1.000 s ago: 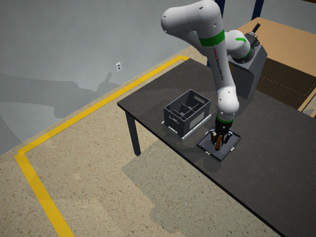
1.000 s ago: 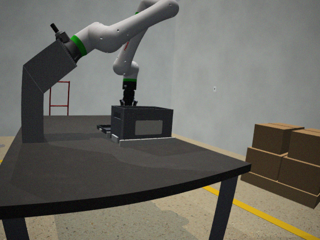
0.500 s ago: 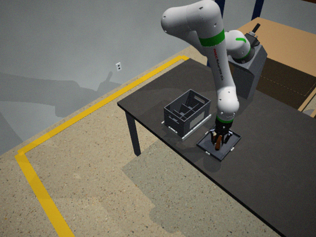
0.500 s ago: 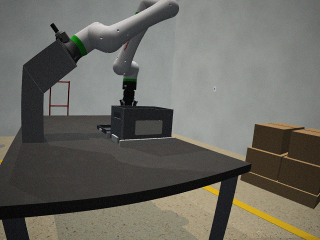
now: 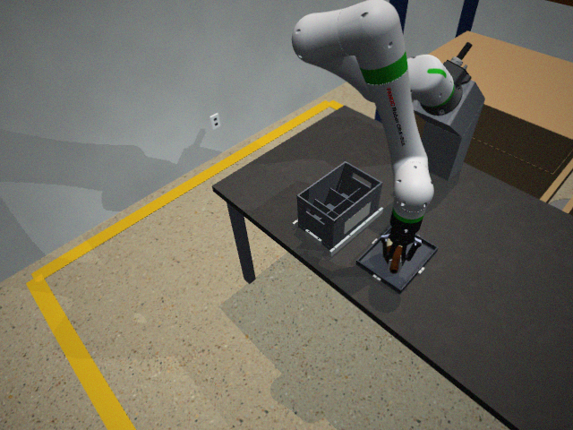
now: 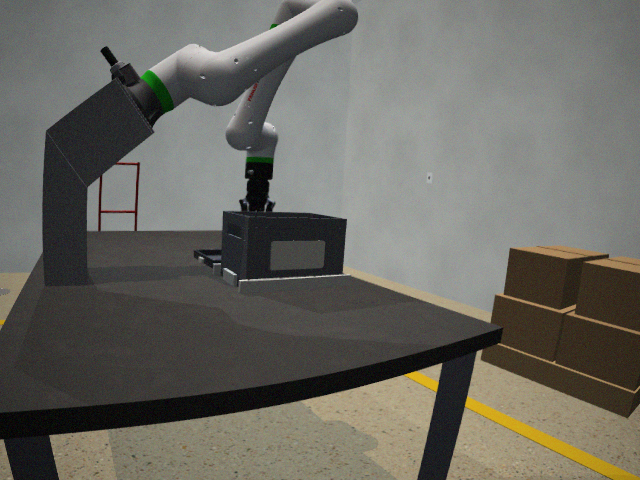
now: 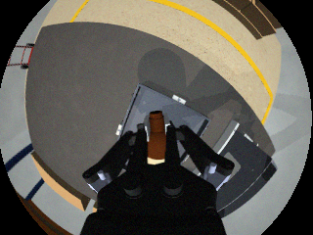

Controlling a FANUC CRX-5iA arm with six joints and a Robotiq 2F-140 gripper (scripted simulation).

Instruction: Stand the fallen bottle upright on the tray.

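My hand is 40 mm to the left of the brown bottle, 40 mm past it and 20 mm above it. From my hand the other things lie so: dark crate 320 mm to the right, 20 mm above, 10 mm ahead; then dark tray 60 mm behind, 50 mm below, 40 mm to the right.
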